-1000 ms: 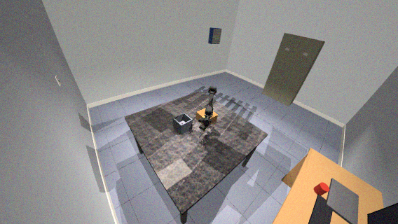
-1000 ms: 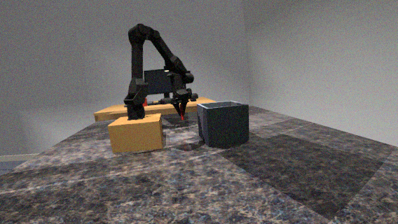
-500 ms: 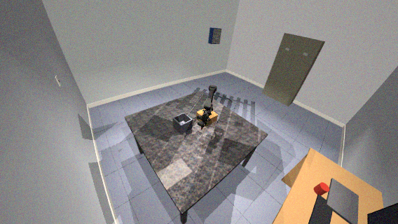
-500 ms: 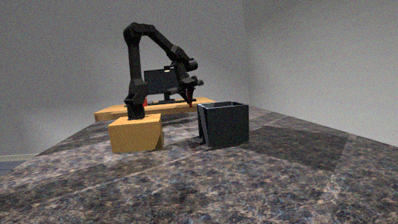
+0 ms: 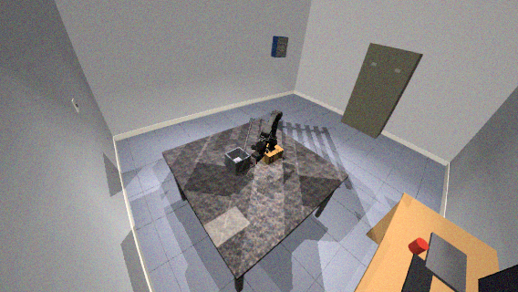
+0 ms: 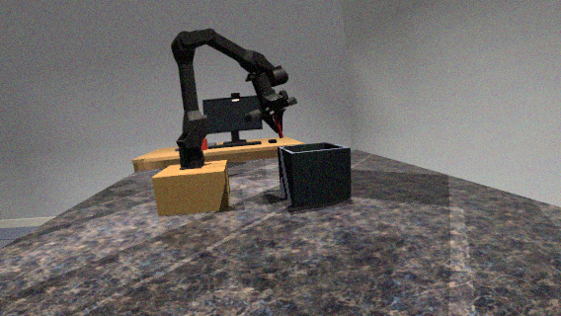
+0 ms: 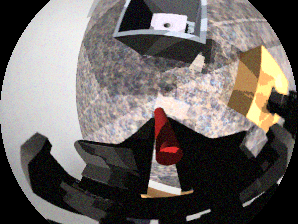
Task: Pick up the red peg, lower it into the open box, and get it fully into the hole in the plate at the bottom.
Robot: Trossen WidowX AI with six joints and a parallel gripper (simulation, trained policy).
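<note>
Now: the plate 60 mm ahead of my gripper tip, 190 mm to the right of it and 130 mm below it. From my gripper tip the other things lie so: red peg: 10 mm to the right, 20 mm above.
</note>
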